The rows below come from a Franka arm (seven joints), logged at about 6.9 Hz.
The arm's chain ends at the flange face. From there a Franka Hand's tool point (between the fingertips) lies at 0.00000 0.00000 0.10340 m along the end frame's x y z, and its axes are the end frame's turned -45 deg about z.
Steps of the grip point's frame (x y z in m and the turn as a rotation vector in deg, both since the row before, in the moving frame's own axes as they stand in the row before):
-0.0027, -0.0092, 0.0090, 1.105, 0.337, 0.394
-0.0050, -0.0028, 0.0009, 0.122, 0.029, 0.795
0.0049, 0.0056, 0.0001, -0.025, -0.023, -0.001
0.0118, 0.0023, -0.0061, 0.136, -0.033, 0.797
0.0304, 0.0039, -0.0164, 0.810, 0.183, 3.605
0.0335, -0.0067, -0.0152, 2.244, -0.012, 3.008
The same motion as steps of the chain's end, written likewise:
-0.0074, -0.0028, 0.0090, 1.020, -0.543, 0.394
-0.0054, 0.0017, 0.0009, 0.107, -0.066, 0.795
0.0074, 0.0004, 0.0001, -0.034, 0.001, -0.001
0.0102, -0.0066, -0.0061, 0.073, -0.120, 0.797
0.0250, -0.0174, -0.0164, 0.702, -0.443, 3.605
0.0218, -0.0255, -0.0151, 1.578, -1.595, 3.008

